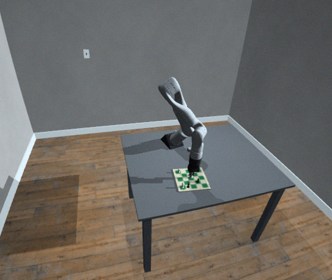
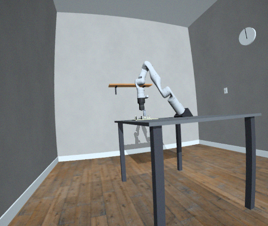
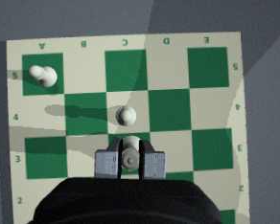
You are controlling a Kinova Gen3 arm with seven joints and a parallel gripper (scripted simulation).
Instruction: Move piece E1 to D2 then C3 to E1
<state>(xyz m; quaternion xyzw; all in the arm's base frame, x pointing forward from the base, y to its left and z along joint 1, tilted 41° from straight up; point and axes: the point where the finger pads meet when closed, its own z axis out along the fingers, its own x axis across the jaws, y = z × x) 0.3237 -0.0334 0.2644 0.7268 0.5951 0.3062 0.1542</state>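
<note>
The chessboard is 5 cm below my hand. Also, from my hand: white piece: 1 cm below.
</note>
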